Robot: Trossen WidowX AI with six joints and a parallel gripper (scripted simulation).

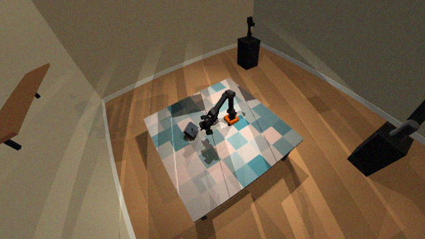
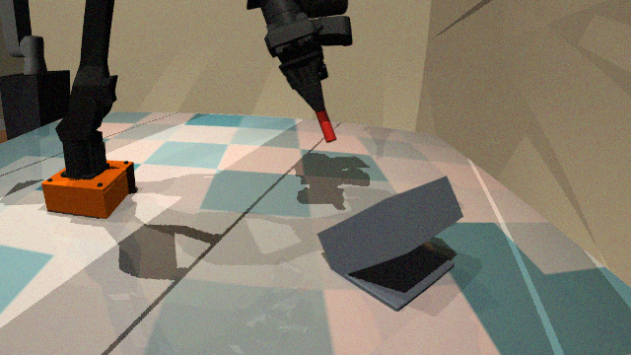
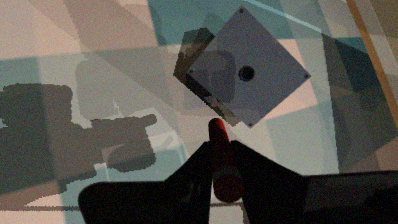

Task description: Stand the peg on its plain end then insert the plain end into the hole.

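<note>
The grey sloped panel lies 120 mm to the right of my gripper tip, 100 mm below it and 90 mm ahead of it. The rest, counted from my gripper tip: red peg 10 mm to the left, 10 mm behind, 10 mm above; flat dark plate 150 mm below, 130 mm to the right, 100 mm ahead.
</note>
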